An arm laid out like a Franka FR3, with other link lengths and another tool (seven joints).
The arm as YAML. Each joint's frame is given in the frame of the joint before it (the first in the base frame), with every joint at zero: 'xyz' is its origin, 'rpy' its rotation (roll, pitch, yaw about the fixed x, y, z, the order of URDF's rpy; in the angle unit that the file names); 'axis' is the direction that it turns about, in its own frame. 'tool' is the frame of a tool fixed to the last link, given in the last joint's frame.
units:
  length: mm
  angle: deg
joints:
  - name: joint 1
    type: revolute
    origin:
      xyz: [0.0, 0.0, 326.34]
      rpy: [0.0, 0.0, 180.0]
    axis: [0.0, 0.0, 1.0]
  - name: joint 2
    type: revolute
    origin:
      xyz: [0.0, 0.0, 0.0]
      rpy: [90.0, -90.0, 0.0]
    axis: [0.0, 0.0, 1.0]
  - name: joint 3
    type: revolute
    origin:
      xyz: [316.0, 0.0, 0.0]
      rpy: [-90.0, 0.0, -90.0]
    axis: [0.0, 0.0, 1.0]
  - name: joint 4
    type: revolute
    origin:
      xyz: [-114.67, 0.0, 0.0]
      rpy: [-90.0, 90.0, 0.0]
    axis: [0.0, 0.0, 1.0]
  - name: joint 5
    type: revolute
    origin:
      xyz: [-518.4, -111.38, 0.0]
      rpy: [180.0, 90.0, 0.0]
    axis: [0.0, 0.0, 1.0]
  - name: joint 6
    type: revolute
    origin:
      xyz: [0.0, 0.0, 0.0]
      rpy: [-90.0, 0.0, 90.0]
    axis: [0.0, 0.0, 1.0]
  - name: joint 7
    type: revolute
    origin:
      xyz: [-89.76, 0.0, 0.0]
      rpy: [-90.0, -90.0, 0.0]
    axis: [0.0, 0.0, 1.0]
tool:
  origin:
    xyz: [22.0, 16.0, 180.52]
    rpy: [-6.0, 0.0, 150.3]
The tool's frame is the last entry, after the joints.
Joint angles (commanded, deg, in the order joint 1, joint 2, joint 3, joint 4, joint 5, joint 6, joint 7), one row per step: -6.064 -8.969 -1.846 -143.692 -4.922 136.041 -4.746; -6.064 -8.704 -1.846 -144.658 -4.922 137.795 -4.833; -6.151 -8.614 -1.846 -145.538 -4.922 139.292 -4.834; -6.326 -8.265 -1.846 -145.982 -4.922 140.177 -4.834; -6.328 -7.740 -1.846 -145.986 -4.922 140.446 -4.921; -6.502 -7.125 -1.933 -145.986 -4.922 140.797 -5.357; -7.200 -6.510 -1.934 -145.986 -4.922 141.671 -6.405; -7.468 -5.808 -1.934 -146.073 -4.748 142.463 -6.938
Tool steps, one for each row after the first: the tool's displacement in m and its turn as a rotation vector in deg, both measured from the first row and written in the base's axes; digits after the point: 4 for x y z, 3 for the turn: -0.0029 0.0009 -0.0091 0.025 -0.521 0.189; -0.0059 0.0008 -0.0159 0.041 -1.050 0.188; -0.0081 -0.0004 -0.0222 0.072 -1.145 0.062; -0.0087 -0.0003 -0.0272 0.107 -0.882 0.161; -0.0097 -0.0029 -0.0330 0.148 -0.597 0.354; -0.0098 -0.0101 -0.0379 0.115 -0.798 0.747; -0.0106 -0.0126 -0.0447 0.237 -0.793 0.917
